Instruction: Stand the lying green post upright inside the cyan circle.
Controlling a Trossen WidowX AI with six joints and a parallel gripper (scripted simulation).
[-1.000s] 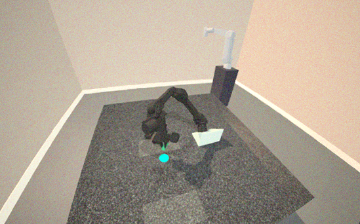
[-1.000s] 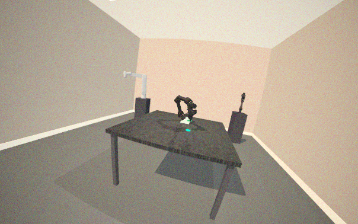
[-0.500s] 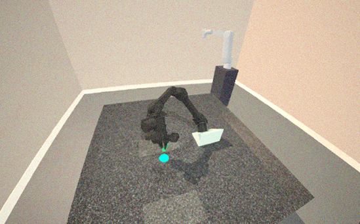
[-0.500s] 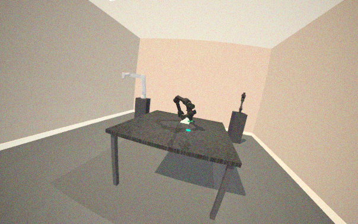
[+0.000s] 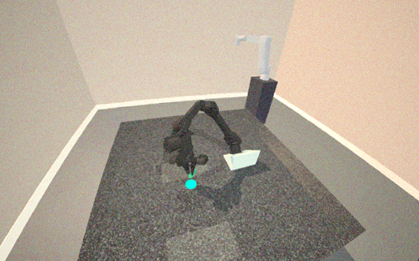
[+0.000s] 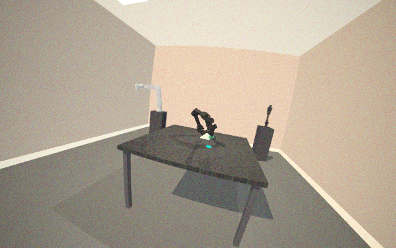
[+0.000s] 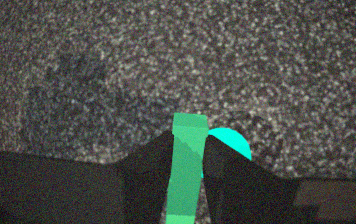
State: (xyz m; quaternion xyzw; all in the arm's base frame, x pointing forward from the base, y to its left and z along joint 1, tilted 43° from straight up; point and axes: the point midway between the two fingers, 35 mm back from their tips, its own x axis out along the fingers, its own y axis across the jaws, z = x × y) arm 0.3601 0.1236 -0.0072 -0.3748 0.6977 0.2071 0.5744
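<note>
Now: the cyan circle 3 cm to the right of my gripper tip and 12 cm below it. The rest, counted from my gripper tip: green post 1 cm behind, 1 cm to the right, 1 cm below.
</note>
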